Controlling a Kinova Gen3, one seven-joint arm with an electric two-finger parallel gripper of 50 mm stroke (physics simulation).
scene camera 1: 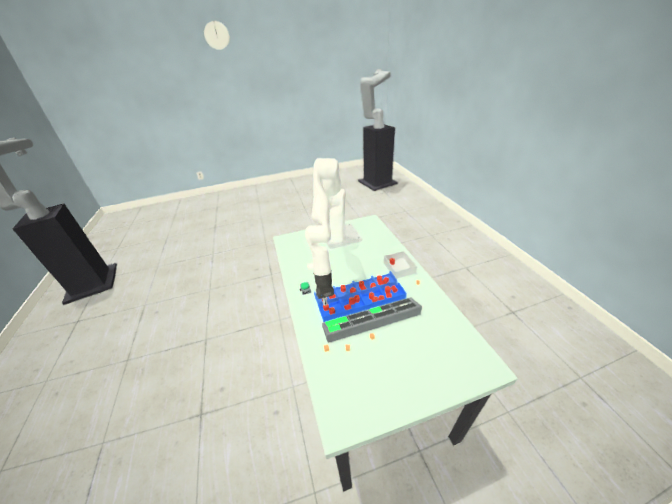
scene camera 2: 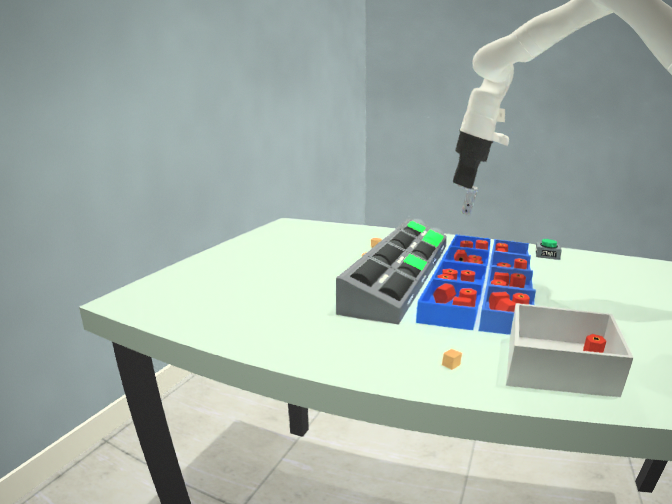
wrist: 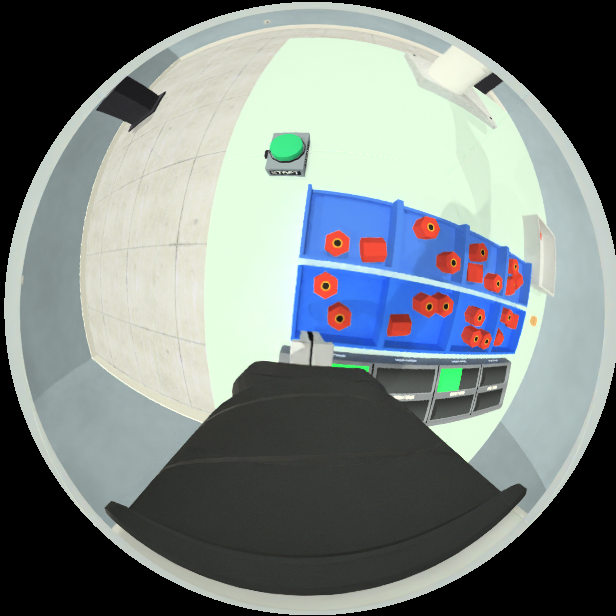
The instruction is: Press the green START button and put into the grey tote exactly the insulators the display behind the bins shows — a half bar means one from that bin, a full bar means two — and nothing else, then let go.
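My gripper (scene camera 2: 467, 205) hangs high above the end of the blue bins (scene camera 2: 477, 276) nearest the START button; its fingers look closed together and hold nothing. It also shows in the wrist view (wrist: 305, 350) and in scene camera 1 (scene camera 1: 324, 297). The green START button (scene camera 2: 548, 245) sits on the table past the bins and appears in the wrist view (wrist: 286, 148). The grey display (scene camera 2: 388, 271) shows a full green bar (scene camera 1: 336, 324) at the button end and a half bar (wrist: 449, 379) further along. The grey tote (scene camera 2: 569, 347) holds one red insulator (scene camera 2: 595, 342).
The bins hold several red hexagonal insulators (wrist: 339, 244). Small orange cubes lie on the table (scene camera 2: 451, 358), (scene camera 2: 375, 241), (scene camera 1: 347, 347). Two other arms on black pedestals stand on the floor (scene camera 1: 378, 146), (scene camera 1: 59, 244).
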